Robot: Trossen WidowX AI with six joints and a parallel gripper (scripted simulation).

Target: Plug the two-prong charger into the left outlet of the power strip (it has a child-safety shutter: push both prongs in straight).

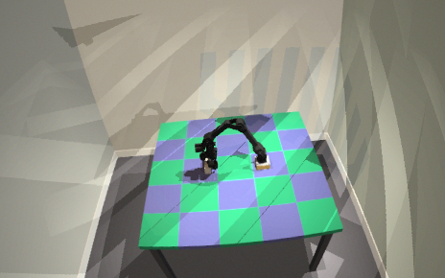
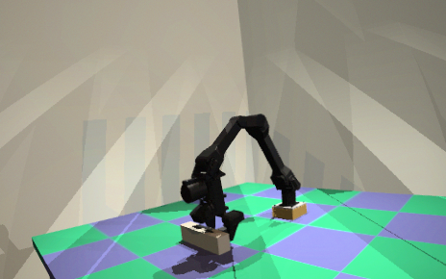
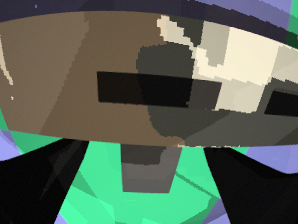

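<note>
Now: gripper tip 20 mm short of the black two-prong charger and 10 mm below it.
</note>
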